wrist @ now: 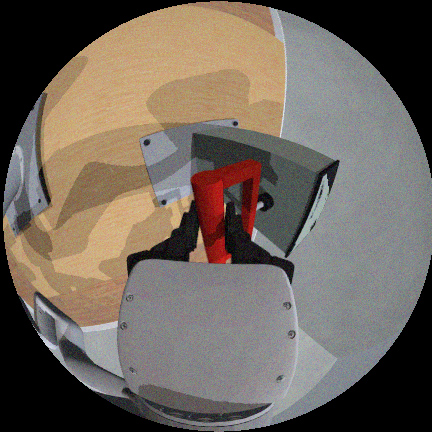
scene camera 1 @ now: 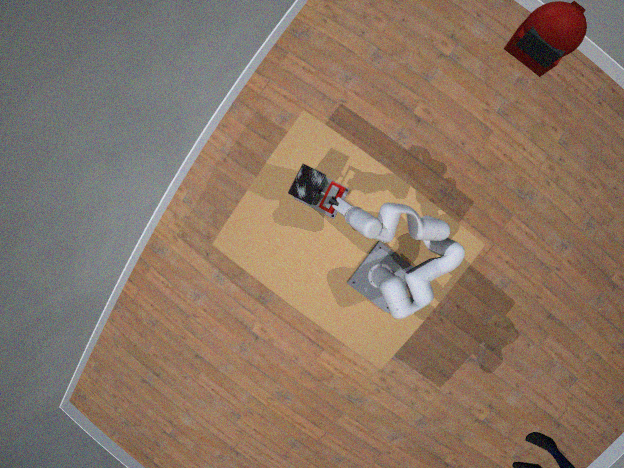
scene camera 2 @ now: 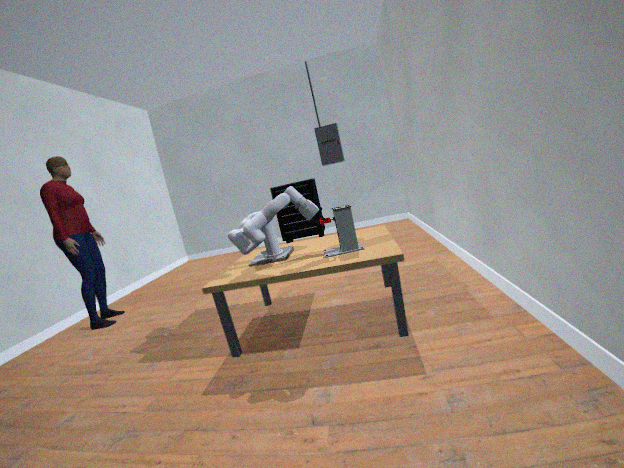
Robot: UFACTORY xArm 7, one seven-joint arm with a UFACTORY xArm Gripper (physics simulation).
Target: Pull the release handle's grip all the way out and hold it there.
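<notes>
The release handle is a red rectangular frame [scene camera 1: 327, 194] [scene camera 2: 325, 221] whose thick round grip [wrist: 210, 212] faces the arm. It stands out sideways from a grey-green upright housing [scene camera 1: 305, 185] [scene camera 2: 346, 229] [wrist: 295, 182]. In the wrist view a short light rod [wrist: 260, 205] runs from the frame's back bar to a black collar [wrist: 266, 201] on the housing. My gripper [scene camera 1: 333, 201] [scene camera 2: 320, 215] [wrist: 211, 211] is shut on the grip, with one black finger on each side of it. The grip's lower end is partly hidden by the gripper body.
The housing stands on a grey base plate [scene camera 2: 330, 252] [wrist: 162, 155] on the wooden table [scene camera 1: 282, 241] [scene camera 2: 302, 271]. The arm's own base plate [scene camera 1: 367, 282] [scene camera 2: 257, 260] is beside it. A person [scene camera 2: 68, 206] stands left of the table, and a dark rack [scene camera 2: 284, 232] stands behind it.
</notes>
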